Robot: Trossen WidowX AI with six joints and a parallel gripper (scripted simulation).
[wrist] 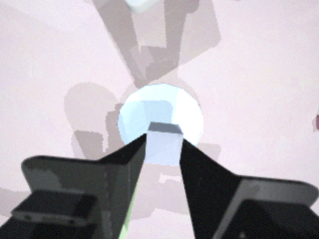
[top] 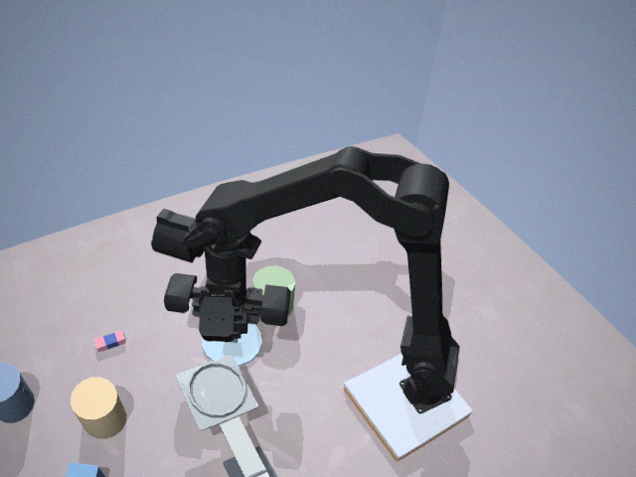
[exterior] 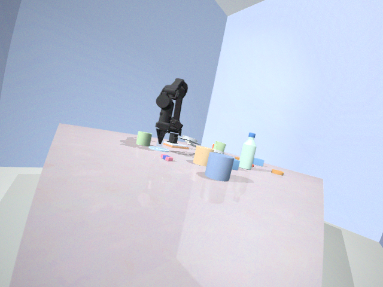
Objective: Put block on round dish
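Now: gripper tip right at the pale lavender block. Round my gripper tip: round light-blue dish: 30 mm below; then pink-and-blue piece: 190 mm ahead, 70 mm to the right, 20 mm below; then tan cylinder: 240 mm ahead, 60 mm to the left, 10 mm above.
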